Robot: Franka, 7 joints.
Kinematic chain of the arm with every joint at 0, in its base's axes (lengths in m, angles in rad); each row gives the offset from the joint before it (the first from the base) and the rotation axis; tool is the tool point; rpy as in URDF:
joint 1: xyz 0 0 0.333 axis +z
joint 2: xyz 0 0 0 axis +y
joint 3: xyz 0 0 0.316 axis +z
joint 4: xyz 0.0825 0 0 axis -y
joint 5: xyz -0.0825 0 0.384 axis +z
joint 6: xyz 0 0 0 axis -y
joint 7: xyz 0.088 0 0 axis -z
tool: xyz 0 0 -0.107 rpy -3.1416 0 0
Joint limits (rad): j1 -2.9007..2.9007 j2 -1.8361..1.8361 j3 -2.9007..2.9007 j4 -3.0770..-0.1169 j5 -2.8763..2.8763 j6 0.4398..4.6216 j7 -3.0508..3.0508
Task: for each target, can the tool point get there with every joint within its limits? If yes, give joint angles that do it. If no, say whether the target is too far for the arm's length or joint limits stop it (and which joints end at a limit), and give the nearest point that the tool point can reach.
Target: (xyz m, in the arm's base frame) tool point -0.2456 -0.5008 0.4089
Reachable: yes | joints -0.7062 1.5343 -1.5172 -2.0963 -1.5038 1.6486 -1.1368
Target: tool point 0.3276 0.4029 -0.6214
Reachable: no: too far | nearest point 0.2744 0.3375 -0.3386 | short by 0.295 m
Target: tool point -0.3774 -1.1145 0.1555
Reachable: no: too far | nearest point -0.2721 -0.8035 0.2050 | short by 0.332 m
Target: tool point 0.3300 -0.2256 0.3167
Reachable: yes | joints -1.1948 -0.2396 0.7605 -2.6103 -1.0840 1.9730 0.1625
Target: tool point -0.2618 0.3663 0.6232
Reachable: yes | joints 1.6317 -0.1847 0.3405 -2.3013 -0.6420 4.1543 0.8677
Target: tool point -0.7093 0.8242 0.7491
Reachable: no: too far | nearest point -0.5226 0.6073 0.6396 | short by 0.306 m
